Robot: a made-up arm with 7 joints.
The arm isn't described. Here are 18 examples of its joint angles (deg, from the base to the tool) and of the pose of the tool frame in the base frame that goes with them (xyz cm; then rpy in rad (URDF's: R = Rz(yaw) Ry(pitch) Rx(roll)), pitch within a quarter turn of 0, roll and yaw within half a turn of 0).
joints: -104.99 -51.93 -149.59 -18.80 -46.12 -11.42 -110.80
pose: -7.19 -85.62 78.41 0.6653 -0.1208 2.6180
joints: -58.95 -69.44 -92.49 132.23 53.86 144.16 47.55
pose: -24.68 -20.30 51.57 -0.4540 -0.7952 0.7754
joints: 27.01 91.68 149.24 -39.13 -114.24 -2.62 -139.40
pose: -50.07 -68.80 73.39 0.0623 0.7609 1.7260
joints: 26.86 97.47 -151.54 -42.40 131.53 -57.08 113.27
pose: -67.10 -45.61 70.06 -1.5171 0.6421 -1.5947
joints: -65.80 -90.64 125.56 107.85 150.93 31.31 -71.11
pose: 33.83 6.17 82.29 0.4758 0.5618 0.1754
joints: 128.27 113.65 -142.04 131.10 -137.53 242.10 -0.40
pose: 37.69 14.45 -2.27 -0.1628 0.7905 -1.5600
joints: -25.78 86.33 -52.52 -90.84 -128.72 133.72 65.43
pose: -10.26 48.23 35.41 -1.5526 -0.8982 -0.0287
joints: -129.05 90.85 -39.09 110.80 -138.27 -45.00 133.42
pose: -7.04 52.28 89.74 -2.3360 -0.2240 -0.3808
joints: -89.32 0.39 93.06 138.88 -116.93 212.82 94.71
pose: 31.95 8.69 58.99 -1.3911 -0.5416 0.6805
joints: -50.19 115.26 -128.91 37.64 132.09 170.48 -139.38
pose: -57.12 11.97 3.71 2.9858 0.7034 1.9875
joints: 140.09 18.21 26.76 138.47 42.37 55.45 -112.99
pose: -34.34 25.29 43.71 2.6517 -0.3166 -1.8372
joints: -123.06 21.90 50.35 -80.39 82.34 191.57 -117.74
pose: 2.01 46.24 77.64 -1.1832 1.1037 2.4006
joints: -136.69 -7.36 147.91 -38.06 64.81 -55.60 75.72
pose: -32.94 4.19 123.81 -2.2022 -0.8563 -0.2426
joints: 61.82 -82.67 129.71 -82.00 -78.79 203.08 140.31
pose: 39.32 10.76 18.25 0.1062 0.4641 -1.1222
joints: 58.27 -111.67 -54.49 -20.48 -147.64 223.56 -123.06
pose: 11.12 64.20 18.35 2.1917 0.1659 0.1277
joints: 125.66 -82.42 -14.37 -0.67 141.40 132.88 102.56
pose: -44.15 63.13 27.46 1.9799 0.7146 -2.8456
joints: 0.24 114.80 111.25 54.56 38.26 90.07 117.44
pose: -63.35 36.52 7.03 -2.1947 -0.5069 0.8291
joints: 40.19 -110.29 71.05 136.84 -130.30 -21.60 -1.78
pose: -33.40 39.49 25.93 2.9140 0.3297 3.0836
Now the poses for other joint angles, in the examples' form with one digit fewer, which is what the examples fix.
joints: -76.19 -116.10 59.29 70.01 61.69 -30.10 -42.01
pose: 58.1 -13.8 -5.6 -0.173 -0.019 -0.515
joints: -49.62 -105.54 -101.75 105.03 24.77 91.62 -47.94
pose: -15.7 -64.1 50.6 1.244 0.603 -1.233
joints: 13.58 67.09 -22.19 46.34 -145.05 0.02 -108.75
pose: -62.1 -20.1 110.0 2.082 0.399 -0.757
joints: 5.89 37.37 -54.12 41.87 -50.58 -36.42 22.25
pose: -37.1 -45.3 110.8 -2.902 -0.279 -2.004
